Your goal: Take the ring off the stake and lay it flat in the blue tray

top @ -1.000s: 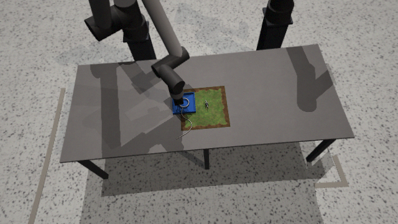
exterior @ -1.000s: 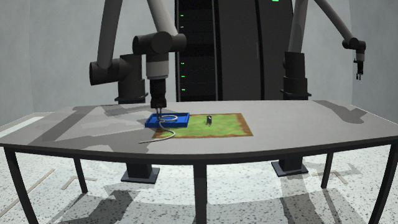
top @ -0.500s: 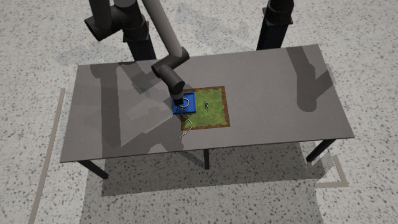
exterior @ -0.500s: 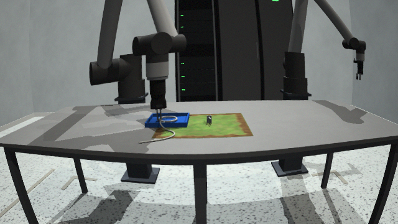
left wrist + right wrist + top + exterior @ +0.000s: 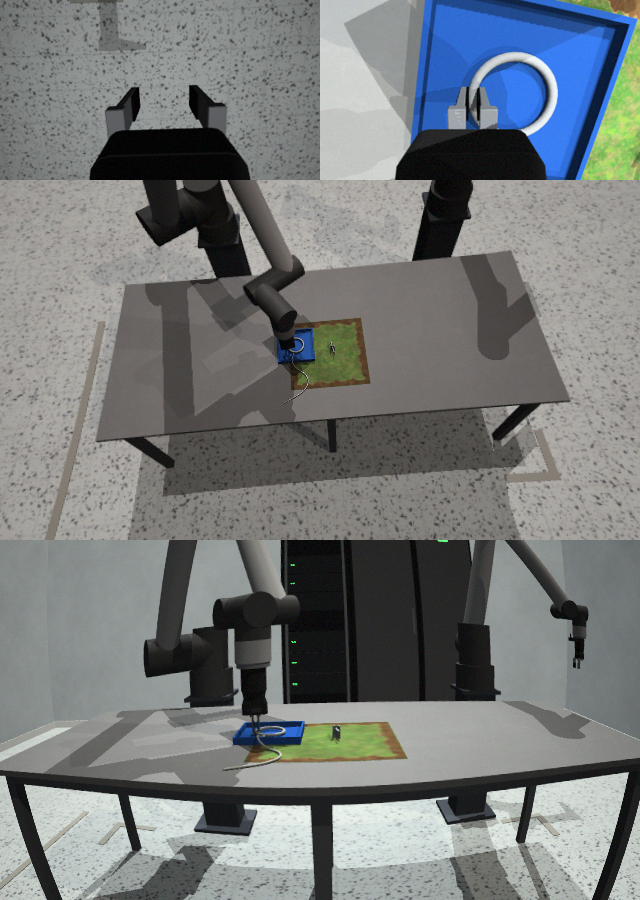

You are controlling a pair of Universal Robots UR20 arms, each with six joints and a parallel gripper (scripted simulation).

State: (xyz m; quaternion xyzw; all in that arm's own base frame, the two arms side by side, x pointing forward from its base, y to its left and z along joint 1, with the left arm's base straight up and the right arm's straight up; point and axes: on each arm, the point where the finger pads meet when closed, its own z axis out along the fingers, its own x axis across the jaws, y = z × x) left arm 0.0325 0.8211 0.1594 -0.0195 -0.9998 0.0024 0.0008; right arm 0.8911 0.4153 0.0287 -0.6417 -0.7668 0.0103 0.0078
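Observation:
Now: right hand 4 cm to the right of the pale ring, 1 cm past it and 1 cm above it. From my right hand the other things lie so: green mat: 20 cm to the left, 5 cm ahead, 4 cm below; then blue tray: 4 cm to the left, 2 cm below, 1 cm behind; then grey stake: 24 cm to the left, 3 cm ahead, 1 cm below.

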